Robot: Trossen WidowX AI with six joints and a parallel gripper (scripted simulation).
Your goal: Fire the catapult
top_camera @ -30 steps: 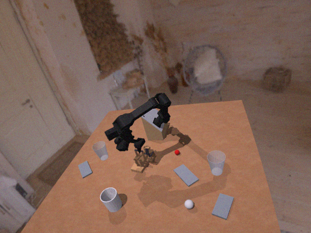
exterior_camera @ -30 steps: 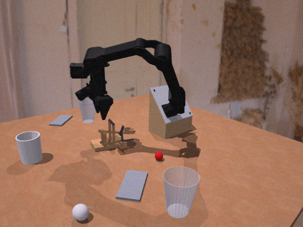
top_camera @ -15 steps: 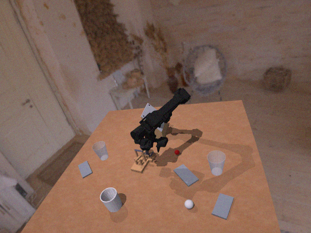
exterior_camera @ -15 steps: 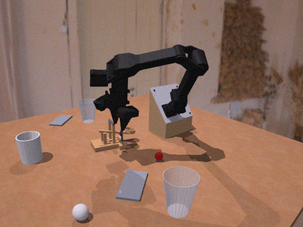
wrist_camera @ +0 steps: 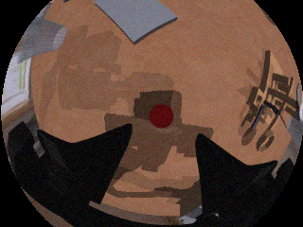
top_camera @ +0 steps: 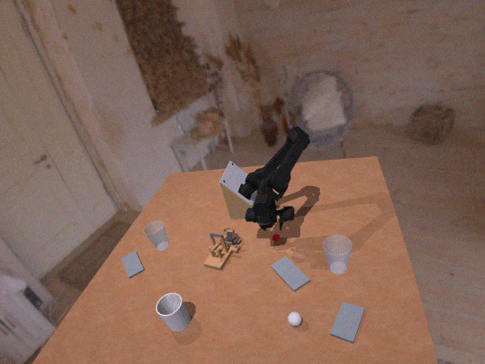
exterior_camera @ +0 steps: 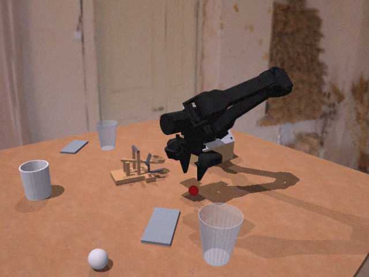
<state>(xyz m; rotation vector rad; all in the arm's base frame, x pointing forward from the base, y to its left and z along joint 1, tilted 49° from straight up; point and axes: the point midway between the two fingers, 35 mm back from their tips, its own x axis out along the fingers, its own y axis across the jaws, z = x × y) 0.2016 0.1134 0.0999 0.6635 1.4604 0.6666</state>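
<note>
My gripper tip is 5 cm above the red ball. The rest, counted from my gripper tip: white ball 37 cm ahead, 11 cm to the left, 4 cm below; white mug 40 cm ahead, 29 cm to the right, 4 cm below; wooden catapult 5 cm ahead, 19 cm to the right, 1 cm below.
</note>
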